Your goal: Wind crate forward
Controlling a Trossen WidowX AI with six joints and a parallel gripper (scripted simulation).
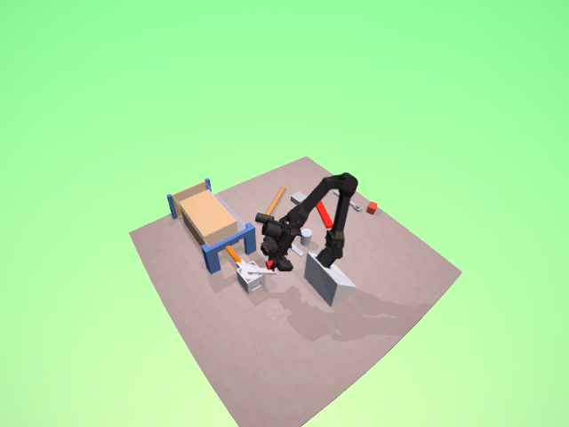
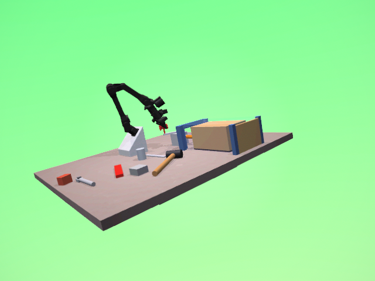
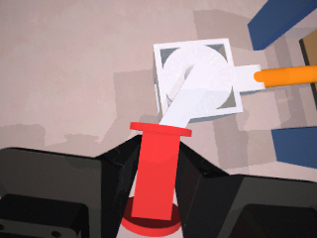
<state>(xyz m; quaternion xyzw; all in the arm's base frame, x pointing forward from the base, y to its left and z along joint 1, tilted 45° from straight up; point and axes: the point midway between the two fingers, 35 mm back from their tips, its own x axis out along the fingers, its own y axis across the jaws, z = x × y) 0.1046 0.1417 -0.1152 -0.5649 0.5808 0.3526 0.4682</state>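
My gripper tip is 40 mm short of the white winch, 60 mm to the right of it and 100 mm above it. From my gripper tip the other things lie so: flat steel bar (160 mm ahead, 210 mm to the right, 130 mm below); then red grip (20 mm to the right); then winch handle (20 mm ahead, 20 mm to the left, 30 mm below).
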